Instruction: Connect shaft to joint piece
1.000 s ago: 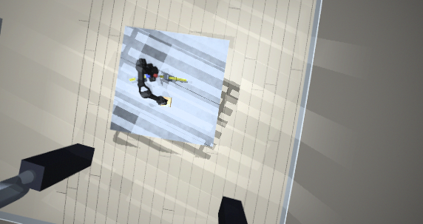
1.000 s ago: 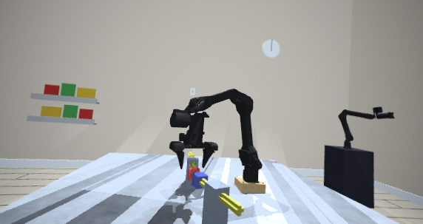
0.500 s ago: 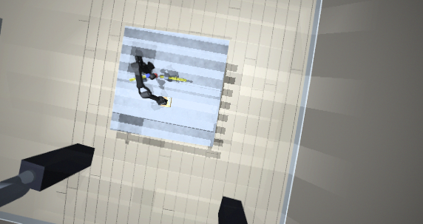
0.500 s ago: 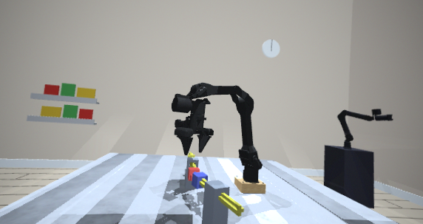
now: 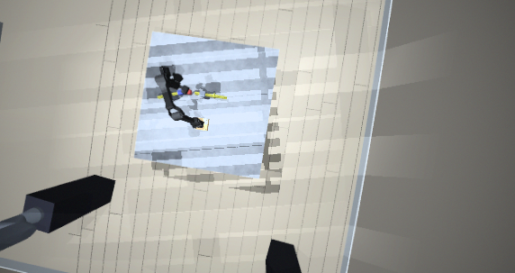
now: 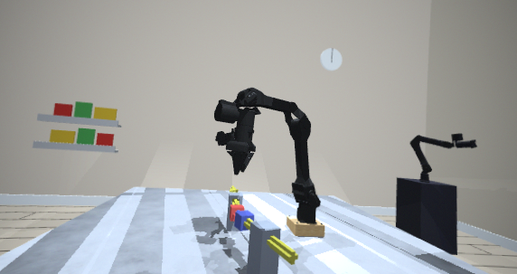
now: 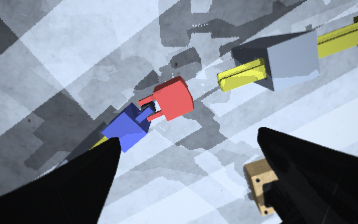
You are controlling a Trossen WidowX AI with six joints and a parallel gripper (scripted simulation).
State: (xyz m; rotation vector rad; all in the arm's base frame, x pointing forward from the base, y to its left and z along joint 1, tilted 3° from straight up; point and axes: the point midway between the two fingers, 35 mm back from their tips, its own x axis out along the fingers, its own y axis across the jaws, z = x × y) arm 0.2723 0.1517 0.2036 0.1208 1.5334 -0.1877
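My gripper tip is 12 cm above the red joint piece and 2 cm to the right of it.
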